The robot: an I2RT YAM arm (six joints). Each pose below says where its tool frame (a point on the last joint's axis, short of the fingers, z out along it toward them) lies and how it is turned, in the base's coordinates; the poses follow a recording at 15 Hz.
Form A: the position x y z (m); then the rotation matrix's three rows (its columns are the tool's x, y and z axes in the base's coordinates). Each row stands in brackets.
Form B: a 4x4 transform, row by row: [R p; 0 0 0 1], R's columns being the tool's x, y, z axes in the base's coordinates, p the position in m. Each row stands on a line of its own. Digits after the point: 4 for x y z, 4 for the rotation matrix.
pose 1, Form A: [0.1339, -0.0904, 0.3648], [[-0.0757, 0.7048, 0.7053], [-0.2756, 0.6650, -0.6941], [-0.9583, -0.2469, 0.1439]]
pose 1, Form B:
-0.0757, 0.7048, 0.7053, 0.1339
-0.2756, 0.6650, -0.6941, -0.0904
-0.9583, -0.2469, 0.1439, 0.3648
0, 0, 0, 1

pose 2, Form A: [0.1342, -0.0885, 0.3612], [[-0.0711, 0.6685, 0.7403], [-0.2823, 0.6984, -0.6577], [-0.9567, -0.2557, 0.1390]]
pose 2, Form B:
-0.0711, 0.6685, 0.7403, 0.1342
-0.2823, 0.6984, -0.6577, -0.0885
-0.9567, -0.2557, 0.1390, 0.3612
0, 0, 0, 1

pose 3, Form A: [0.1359, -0.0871, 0.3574], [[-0.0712, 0.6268, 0.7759], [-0.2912, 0.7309, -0.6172], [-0.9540, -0.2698, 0.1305]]
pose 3, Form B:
-0.0712, 0.6268, 0.7759, 0.1359
-0.2912, 0.7309, -0.6172, -0.0871
-0.9540, -0.2698, 0.1305, 0.3574
0, 0, 0, 1

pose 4, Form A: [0.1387, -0.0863, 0.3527], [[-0.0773, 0.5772, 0.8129], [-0.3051, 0.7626, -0.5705], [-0.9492, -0.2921, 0.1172]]
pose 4, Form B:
-0.0773, 0.5772, 0.8129, 0.1387
-0.3051, 0.7626, -0.5705, -0.0863
-0.9492, -0.2921, 0.1172, 0.3527
0, 0, 0, 1

